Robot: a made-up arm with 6 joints.
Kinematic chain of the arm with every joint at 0, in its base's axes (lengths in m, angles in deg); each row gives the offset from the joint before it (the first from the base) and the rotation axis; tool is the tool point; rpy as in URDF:
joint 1: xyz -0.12 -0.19 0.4 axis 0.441 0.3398 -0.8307
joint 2: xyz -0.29 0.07 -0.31 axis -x
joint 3: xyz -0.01 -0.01 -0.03 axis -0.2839 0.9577 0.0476
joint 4: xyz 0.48 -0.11 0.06 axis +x
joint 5: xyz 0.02 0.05 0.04 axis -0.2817 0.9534 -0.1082
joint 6: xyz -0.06 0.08 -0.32 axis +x
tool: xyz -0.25 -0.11 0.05 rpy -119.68 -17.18 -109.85
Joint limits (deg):
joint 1: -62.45..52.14
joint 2: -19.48..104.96
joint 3: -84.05..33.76
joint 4: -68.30..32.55
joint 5: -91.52..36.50
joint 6: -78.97..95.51
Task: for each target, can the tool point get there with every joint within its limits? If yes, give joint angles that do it. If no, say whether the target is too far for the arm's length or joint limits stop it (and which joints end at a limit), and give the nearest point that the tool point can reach.
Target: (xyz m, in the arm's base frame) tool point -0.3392 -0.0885 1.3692
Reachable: no: joint limits stop it (at a limit: joint 3, joint 4, joint 5, joint 6) | nearest point -0.2378 -0.0957 1.0026 | short by 0.380 m
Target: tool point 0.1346 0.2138 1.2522
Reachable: no: joint limits stop it (at a limit: joint 3, joint 4, joint 5, joint 6) | nearest point 0.1070 0.1445 0.9966 | short by 0.266 m
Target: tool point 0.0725 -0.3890 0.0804
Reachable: yes | joints -27.61 76.74 -1.73 7.60 -33.25 -29.12
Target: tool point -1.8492 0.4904 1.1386
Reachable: no: too far | nearest point -0.7397 0.1474 0.5477 | short by 1.303 m
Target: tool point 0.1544 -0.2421 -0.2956
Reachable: yes | joints -20.12 -5.09 10.35 -23.81 -66.54 -38.20
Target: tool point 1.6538 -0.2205 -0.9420
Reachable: no: too far | nearest point 0.6736 -0.2987 -0.3684 | short by 1.138 m
